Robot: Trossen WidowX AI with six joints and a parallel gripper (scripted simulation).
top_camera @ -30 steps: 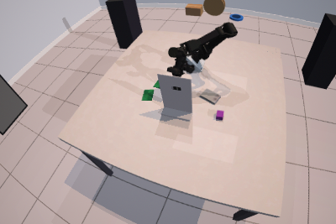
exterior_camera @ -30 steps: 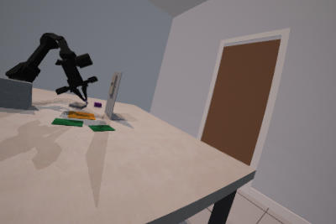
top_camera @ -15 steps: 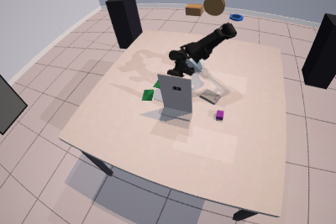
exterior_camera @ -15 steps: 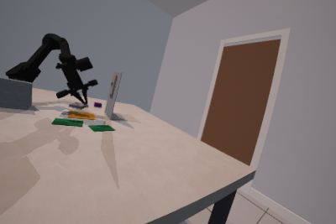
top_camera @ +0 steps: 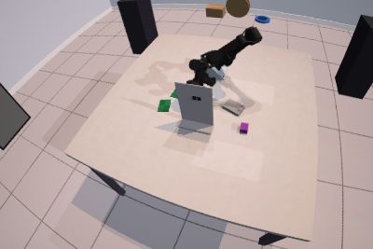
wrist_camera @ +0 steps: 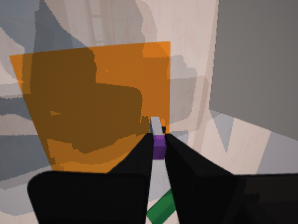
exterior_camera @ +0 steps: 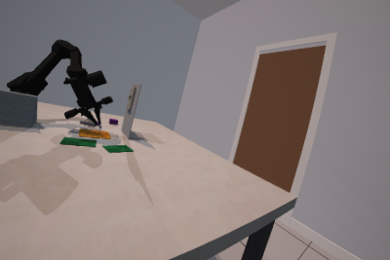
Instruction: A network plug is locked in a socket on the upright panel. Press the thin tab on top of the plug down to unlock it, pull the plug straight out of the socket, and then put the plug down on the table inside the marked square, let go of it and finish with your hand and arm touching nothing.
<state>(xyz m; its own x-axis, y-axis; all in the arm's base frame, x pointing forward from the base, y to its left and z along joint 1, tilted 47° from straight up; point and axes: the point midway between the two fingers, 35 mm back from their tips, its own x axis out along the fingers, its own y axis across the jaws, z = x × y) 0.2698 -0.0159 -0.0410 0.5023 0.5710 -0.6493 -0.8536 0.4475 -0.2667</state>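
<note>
Right now the marked square is 1 cm behind my gripper tip and 4 cm below it. Also, from my gripper tip: upright panel: 14 cm ahead, 6 cm to the left, 8 cm above; then grey flat piece: 2 cm behind, 21 cm to the left, 4 cm below; then purple plug: right at my gripper tip.
</note>
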